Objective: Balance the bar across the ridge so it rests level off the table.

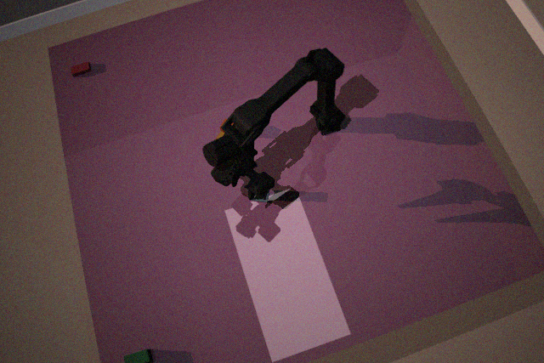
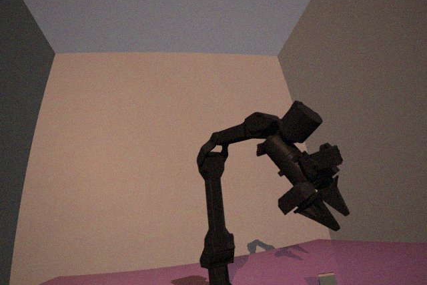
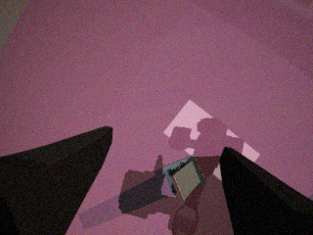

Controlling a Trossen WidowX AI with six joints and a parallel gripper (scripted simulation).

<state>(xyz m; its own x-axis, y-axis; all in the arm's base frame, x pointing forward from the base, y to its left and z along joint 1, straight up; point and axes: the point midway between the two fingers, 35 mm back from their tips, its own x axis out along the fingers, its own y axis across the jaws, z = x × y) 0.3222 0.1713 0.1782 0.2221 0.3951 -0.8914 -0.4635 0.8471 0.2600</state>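
Right now my gripper tip is 250 mm to the left of the bar and 130 mm above it. From my gripper tip the other things lie so: green block (410 mm ahead, 320 mm to the left, 130 mm below); red block (410 mm ahead, 680 mm to the right, 140 mm below).
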